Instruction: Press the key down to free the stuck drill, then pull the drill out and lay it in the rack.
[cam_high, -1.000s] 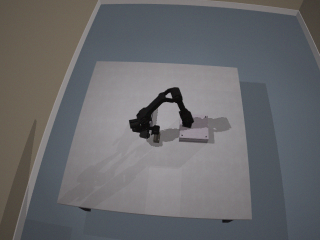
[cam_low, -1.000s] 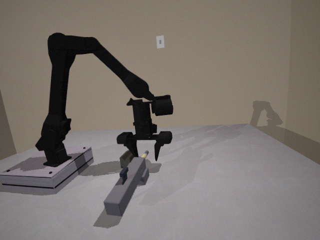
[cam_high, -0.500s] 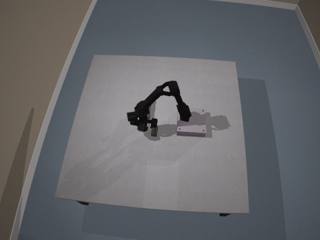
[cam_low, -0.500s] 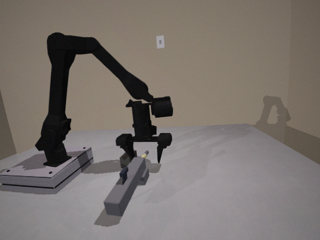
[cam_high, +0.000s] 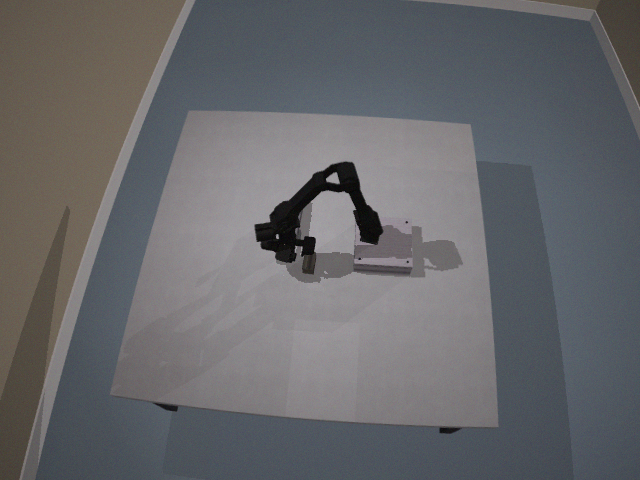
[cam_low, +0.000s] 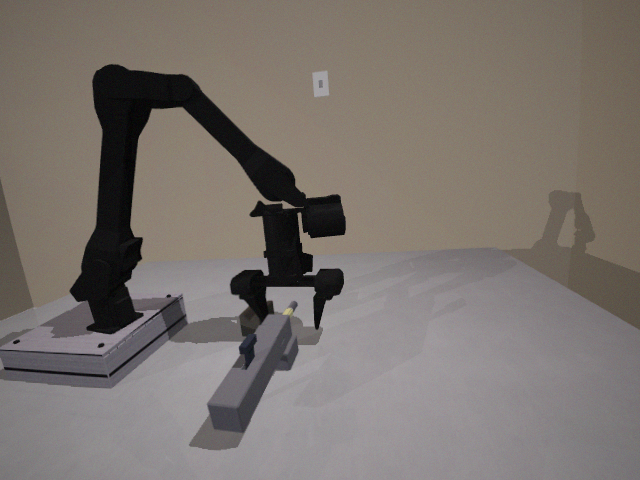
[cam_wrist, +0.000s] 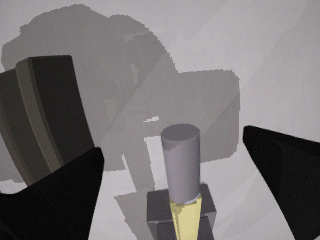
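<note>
Now: the rack 80 mm behind my gripper tip and 20 mm to the left of it. The rest, counted from my gripper tip: dark blue drill 20 mm ahead, 160 mm to the right, 40 mm above; grey housing block 20 mm ahead, 140 mm to the right, 20 mm above.
</note>
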